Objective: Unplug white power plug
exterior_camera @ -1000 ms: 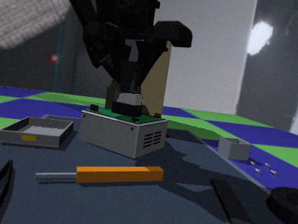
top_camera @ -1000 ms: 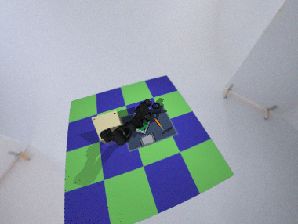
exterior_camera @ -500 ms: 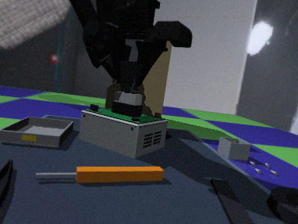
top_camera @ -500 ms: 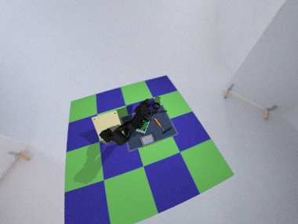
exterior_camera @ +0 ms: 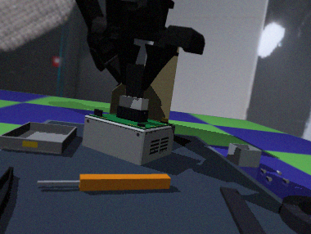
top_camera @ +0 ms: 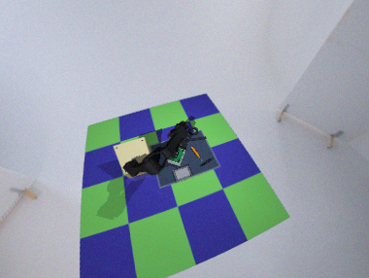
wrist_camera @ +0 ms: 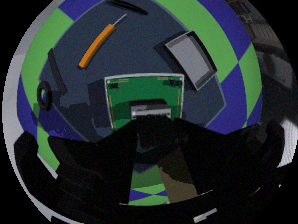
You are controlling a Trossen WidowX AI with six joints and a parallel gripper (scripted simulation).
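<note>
The white power plug is 2 cm below my gripper tip. From my gripper tip the other things lie so: black bar: 22 cm ahead, 10 cm to the left, 10 cm below; then dark mat: 5 cm ahead, 11 cm below.
</note>
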